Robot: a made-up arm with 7 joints. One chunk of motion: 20 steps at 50 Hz.
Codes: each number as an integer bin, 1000 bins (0 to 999) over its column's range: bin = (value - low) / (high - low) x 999, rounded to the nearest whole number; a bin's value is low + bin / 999 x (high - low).
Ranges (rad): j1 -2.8..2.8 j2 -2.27..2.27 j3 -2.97..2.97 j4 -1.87..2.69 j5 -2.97..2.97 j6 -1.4..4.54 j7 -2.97..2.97
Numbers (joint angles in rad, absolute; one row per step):
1: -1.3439 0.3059 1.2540 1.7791 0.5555 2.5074 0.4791
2: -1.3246 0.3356 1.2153 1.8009 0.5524 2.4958 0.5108
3: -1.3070 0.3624 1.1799 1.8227 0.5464 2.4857 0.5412
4: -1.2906 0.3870 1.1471 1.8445 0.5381 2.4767 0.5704
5: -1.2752 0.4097 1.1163 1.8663 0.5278 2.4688 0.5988
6: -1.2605 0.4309 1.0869 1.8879 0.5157 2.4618 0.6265
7: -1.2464 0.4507 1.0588 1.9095 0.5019 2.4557 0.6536
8: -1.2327 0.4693 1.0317 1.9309 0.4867 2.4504 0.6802
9: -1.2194 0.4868 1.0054 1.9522 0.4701 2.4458 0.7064
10: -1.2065 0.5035 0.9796 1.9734 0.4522 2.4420 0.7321
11: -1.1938 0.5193 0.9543 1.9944 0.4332 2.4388 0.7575
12: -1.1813 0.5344 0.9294 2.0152 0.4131 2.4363 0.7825
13: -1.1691 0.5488 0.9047 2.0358 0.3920 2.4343 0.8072
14: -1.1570 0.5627 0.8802 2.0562 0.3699 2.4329 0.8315
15: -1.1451 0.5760 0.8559 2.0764 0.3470 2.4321 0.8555
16: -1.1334 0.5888 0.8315 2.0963 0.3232 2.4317 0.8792
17: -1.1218 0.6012 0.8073 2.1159 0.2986 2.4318 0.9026
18: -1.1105 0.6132 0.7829 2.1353 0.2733 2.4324 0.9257
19: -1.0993 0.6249 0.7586 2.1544 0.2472 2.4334 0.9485
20: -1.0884 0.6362 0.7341 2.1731 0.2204 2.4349 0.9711
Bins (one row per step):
1: 260 567 710 799 593 657 580
2: 263 573 704 804 592 655 585
3: 266 579 698 809 591 654 591
4: 269 585 692 814 590 652 595
5: 272 590 687 819 588 651 600
6: 275 594 682 823 586 649 605
7: 277 599 678 828 584 648 609
8: 280 603 673 833 581 648 614
9: 282 607 669 837 579 647 618
10: 284 610 664 842 576 646 623
11: 287 614 660 847 572 646 627
12: 289 617 656 851 569 645 631
13: 291 620 652 856 565 645 635
14: 293 623 648 860 562 645 639
15: 295 626 643 865 558 644 643
16: 297 629 639 869 554 644 647
17: 299 632 635 873 550 644 651
18: 301 634 631 877 545 645 655
19: 303 637 627 882 541 645 659
20: 305 639 623 886 537 645 663

